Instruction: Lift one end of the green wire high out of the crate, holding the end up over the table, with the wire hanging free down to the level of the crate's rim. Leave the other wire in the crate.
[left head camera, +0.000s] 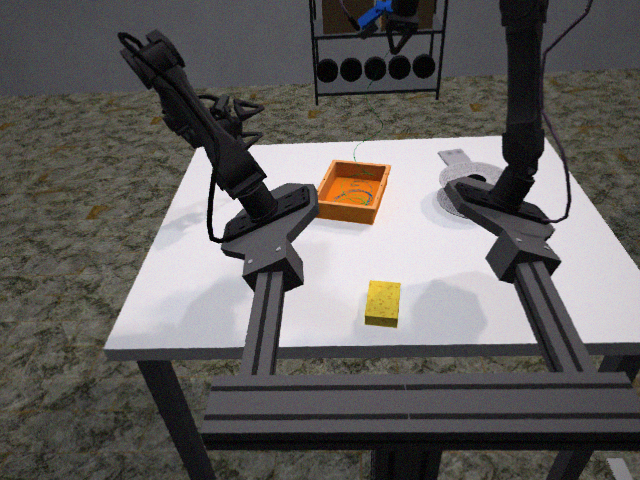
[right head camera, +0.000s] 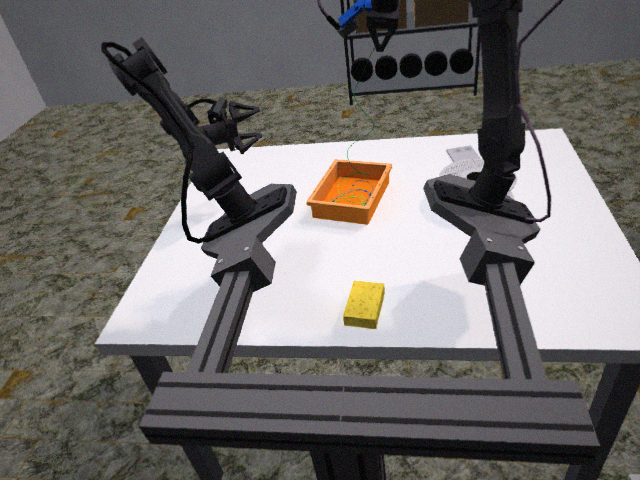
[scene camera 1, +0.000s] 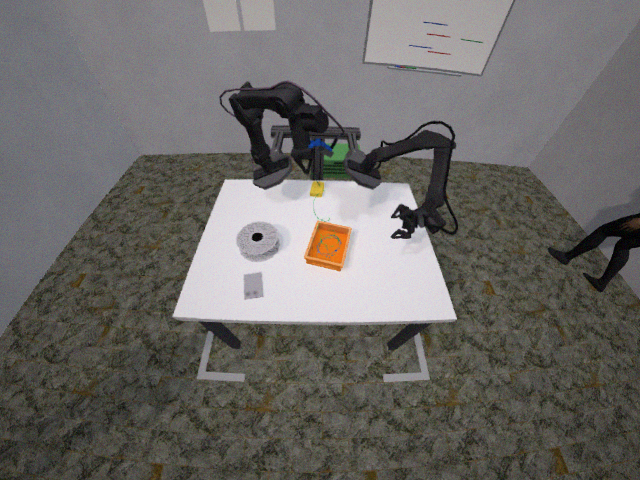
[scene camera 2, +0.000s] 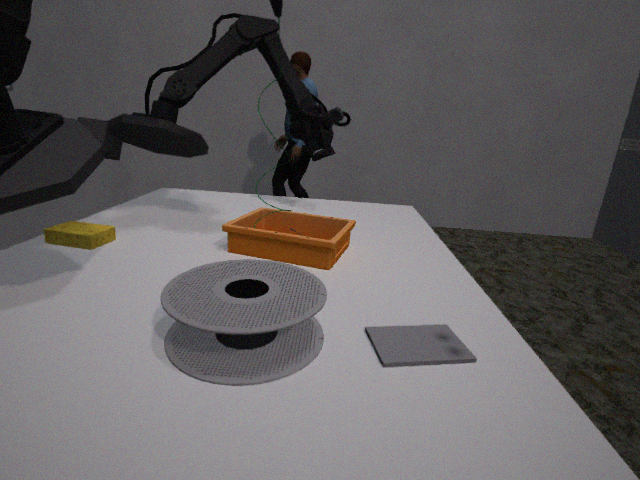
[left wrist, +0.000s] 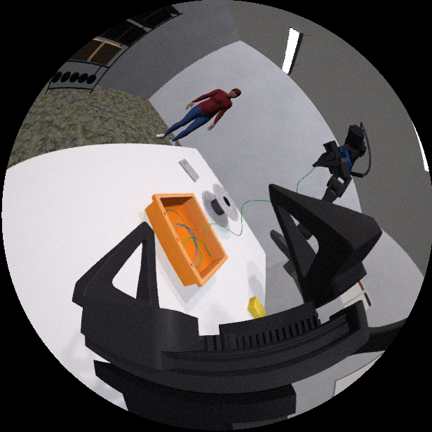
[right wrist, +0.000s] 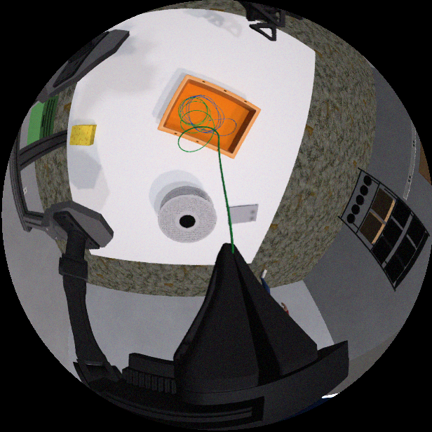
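Pixels of known places: left gripper, between the fingertips: (left head camera: 263, 120) (right head camera: 260, 122) (scene camera 1: 391, 228) (scene camera 2: 328, 135); right gripper, between the fingertips: (left head camera: 393, 54) (right head camera: 379, 51) (scene camera 1: 306, 173) (scene camera 2: 278, 16); left arm's base, origin of its link: (left head camera: 267, 215) (right head camera: 246, 216) (scene camera 1: 363, 170); right arm's base, origin of its link: (left head camera: 501, 205) (right head camera: 482, 203) (scene camera 1: 271, 169).
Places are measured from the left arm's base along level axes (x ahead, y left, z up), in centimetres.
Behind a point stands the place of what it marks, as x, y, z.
The right gripper (left head camera: 395, 51) @(31.1, -31.3, 21.1) (right head camera: 381, 49) @(31.1, -31.3, 21.1) (scene camera 1: 306, 171) @(31.1, -31.3, 21.1) (scene camera 2: 278, 14) @(31.1, -31.3, 21.1) (left wrist: 315, 165) (right wrist: 229, 246) is shut on one end of the green wire (left head camera: 382, 124) @(28.9, -28.7, 4.7) (right head camera: 373, 125) @(29.8, -28.8, 3.6) (scene camera 2: 258, 103) @(27.7, -27.1, 8.0) (left wrist: 241, 225) (right wrist: 224, 185), high above the table. From there the wire hangs in loose curves down to the rim of the orange crate (left head camera: 343, 212) @(24.2, -17.8, -18.0) (right head camera: 338, 212) @(24.2, -17.7, -18.1) (scene camera 1: 324, 264) @(45.1, -24.6, -18.2) (scene camera 2: 281, 251) @(32.8, -29.5, -18.9), and the rest lies coiled inside. The blue wire (right wrist: 236, 125) lies in the crate, overlapping the green coils. The left gripper (left head camera: 262, 121) @(42.3, 2.1, 2.0) (right head camera: 259, 122) @(42.3, 2.1, 2.0) (scene camera 1: 394, 225) @(42.3, 2.1, 2.0) (left wrist: 208, 205) is open and empty, beside the crate and above the table.
A yellow sponge (left head camera: 382, 302) @(-10.3, -23.1, -18.1) (right head camera: 364, 303) @(-10.4, -23.5, -18.1) (scene camera 1: 316, 189) @(-7.0, -24.1, -18.1) (scene camera 2: 77, 235) @(-7.3, -27.5, -18.4) (right wrist: 83, 135) lies between the arm bases. A grey spool (scene camera 1: 268, 238) @(31.3, -49.9, -14.5) (scene camera 2: 196, 310) @(25.5, -61.3, -14.5) (right wrist: 172, 215) and a flat grey plate (scene camera 1: 253, 285) @(52.5, -56.4, -20.4) (scene camera 2: 413, 343) @(51.5, -57.0, -20.5) (right wrist: 245, 213) lie on the right arm's side of the crate.
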